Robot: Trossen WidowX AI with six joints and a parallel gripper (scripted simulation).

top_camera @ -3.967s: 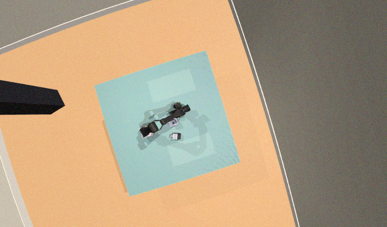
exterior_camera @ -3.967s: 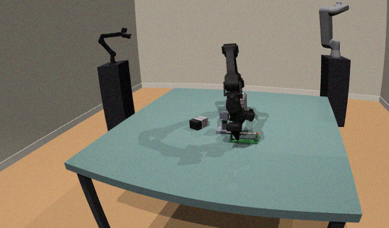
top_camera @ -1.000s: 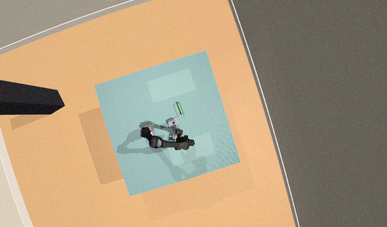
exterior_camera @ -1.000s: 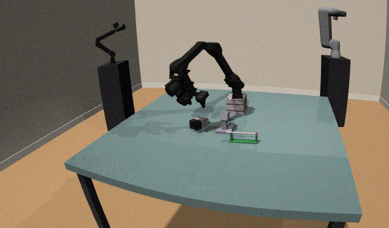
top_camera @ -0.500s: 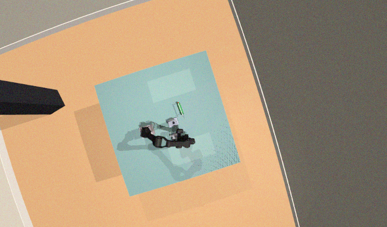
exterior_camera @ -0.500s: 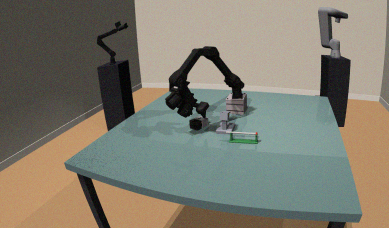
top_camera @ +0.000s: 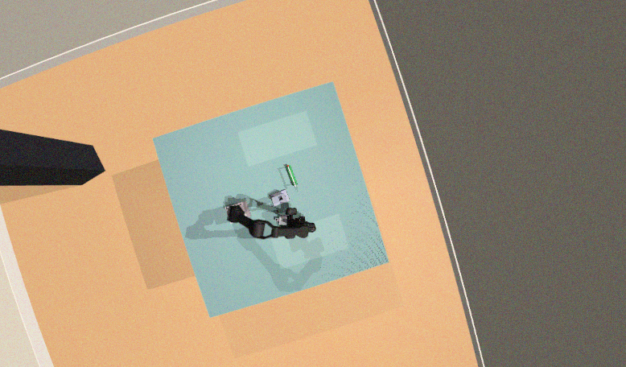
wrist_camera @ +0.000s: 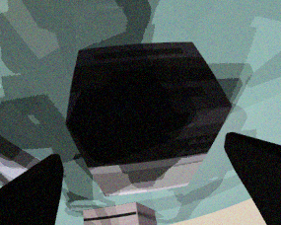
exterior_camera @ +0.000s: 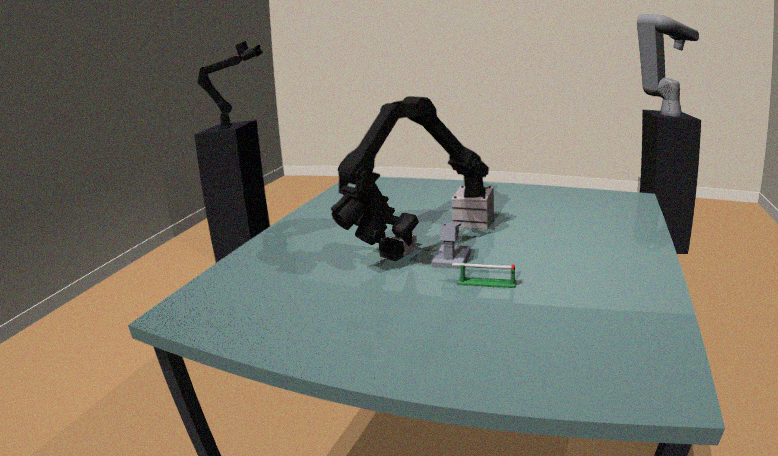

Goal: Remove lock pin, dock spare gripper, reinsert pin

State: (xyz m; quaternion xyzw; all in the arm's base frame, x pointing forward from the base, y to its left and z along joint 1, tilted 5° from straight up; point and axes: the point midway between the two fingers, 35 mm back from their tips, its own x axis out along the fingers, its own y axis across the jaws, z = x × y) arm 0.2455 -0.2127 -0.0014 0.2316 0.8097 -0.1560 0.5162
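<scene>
Now: gripper tip 10 mm past the spare gripper, 10 mm to the right of it and 10 mm above it. From my gripper tip the other things lie so: socket 40 mm ahead, 150 mm to the left, 20 mm above; green cradle 180 mm ahead, 240 mm to the left, 10 mm below.
</scene>
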